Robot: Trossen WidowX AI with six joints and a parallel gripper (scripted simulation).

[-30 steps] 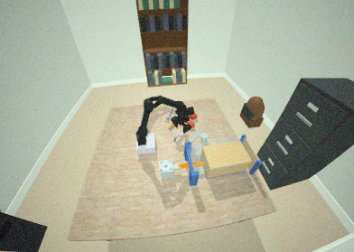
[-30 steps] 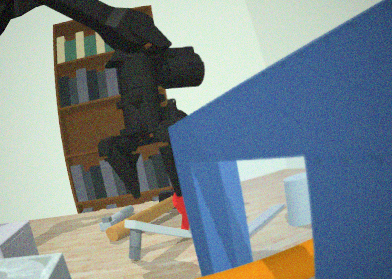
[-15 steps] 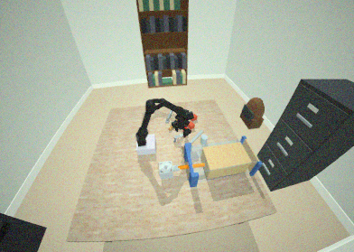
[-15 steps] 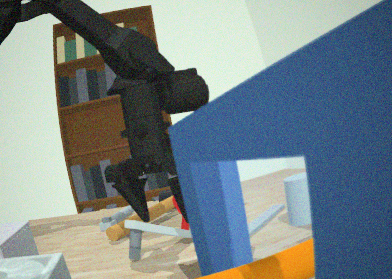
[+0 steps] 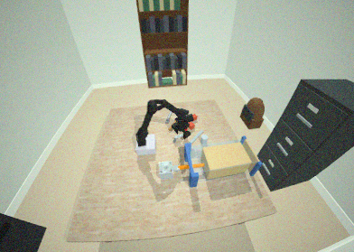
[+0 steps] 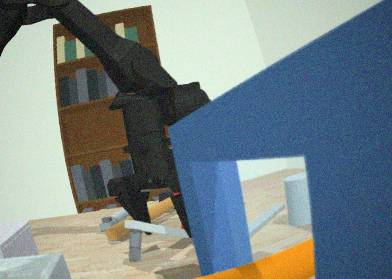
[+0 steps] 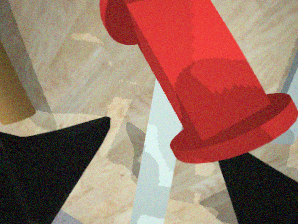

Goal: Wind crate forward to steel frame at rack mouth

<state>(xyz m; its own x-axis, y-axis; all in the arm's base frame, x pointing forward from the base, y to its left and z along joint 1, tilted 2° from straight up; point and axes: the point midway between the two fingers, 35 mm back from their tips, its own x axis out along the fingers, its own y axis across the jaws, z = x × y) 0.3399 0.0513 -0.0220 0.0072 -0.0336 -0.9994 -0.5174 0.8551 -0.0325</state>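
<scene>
Right now the red grip is 4 cm ahead of my gripper tip, 3 cm to the left of it and 3 cm above it. Also, from my gripper tip: grey bar (14 cm ahead, 3 cm to the right, 1 cm below); blue frame (2 cm behind, 33 cm to the right, 9 cm above); winch handle (2 cm above).
</scene>
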